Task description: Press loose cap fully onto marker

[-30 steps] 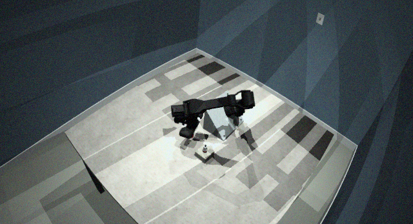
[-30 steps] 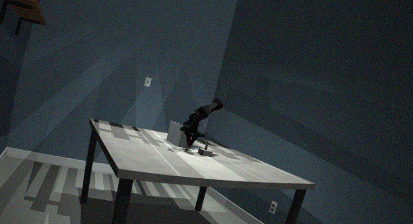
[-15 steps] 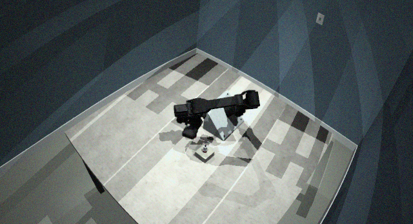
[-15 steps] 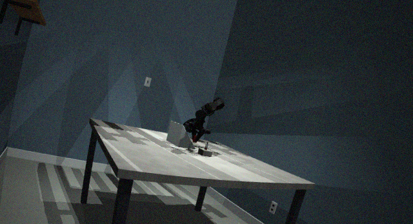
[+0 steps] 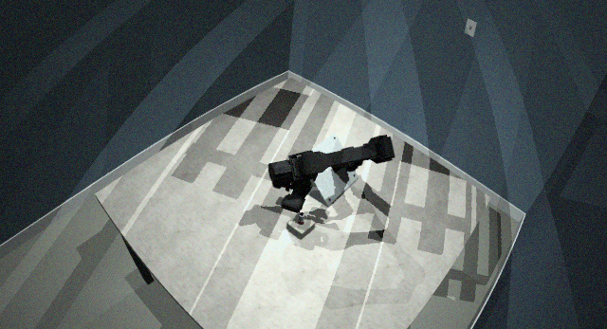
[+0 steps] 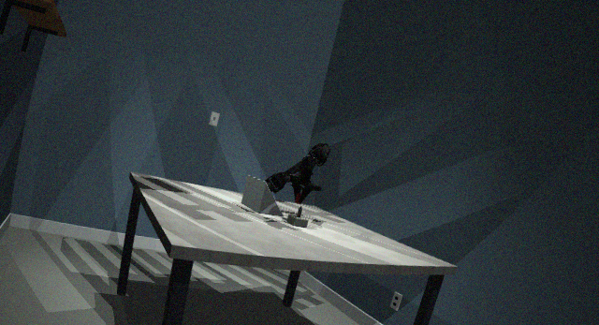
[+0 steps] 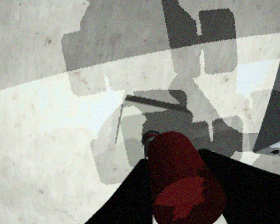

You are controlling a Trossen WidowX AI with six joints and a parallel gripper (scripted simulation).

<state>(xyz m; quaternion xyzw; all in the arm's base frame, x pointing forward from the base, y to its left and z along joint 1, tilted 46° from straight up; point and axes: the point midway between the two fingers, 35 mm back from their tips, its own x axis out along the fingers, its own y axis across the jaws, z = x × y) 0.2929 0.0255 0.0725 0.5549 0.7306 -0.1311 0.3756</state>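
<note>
The holder block is 20 mm to the left of my gripper tip and 100 mm below it. Round my gripper tip: red cap: 10 mm above.
</note>
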